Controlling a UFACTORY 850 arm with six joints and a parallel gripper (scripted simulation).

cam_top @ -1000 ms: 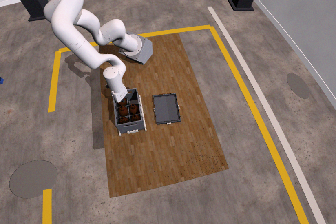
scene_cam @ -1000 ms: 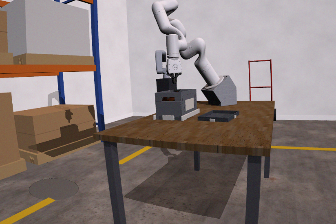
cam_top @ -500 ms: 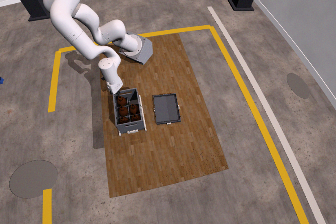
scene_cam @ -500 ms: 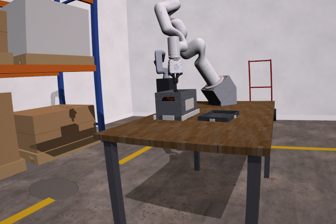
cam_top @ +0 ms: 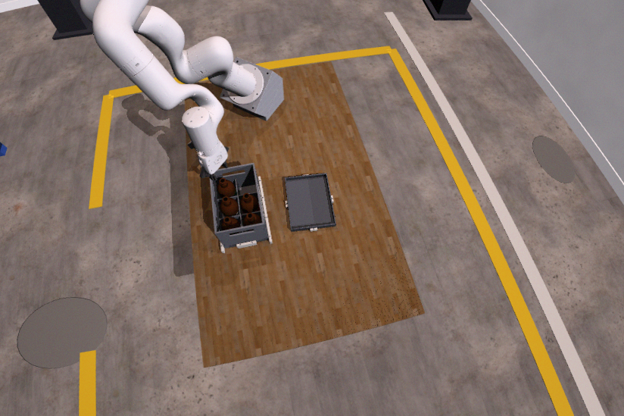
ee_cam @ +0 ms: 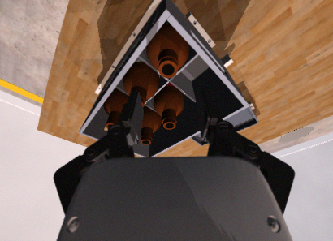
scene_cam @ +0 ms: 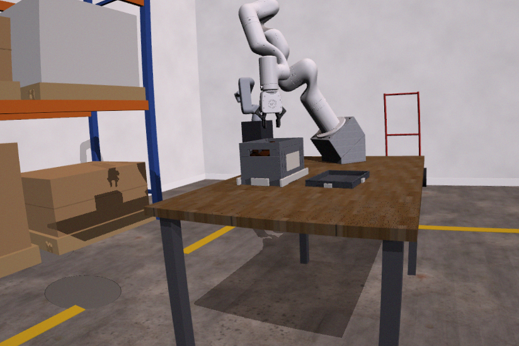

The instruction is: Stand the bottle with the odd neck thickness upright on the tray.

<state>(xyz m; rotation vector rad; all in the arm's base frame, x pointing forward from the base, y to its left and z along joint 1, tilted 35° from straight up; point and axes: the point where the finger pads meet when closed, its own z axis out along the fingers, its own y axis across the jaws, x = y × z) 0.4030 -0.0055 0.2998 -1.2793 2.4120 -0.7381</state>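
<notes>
Now: hand 16 cm above the grey divided crate, 8 cm short of it and 5 cm to the right of it. From my hand the other things lie so: bottle 17 cm ahead, 16 cm below, 2 cm to the left; then grey tray 35 cm to the left, 23 cm below, 6 cm ahead.
</notes>
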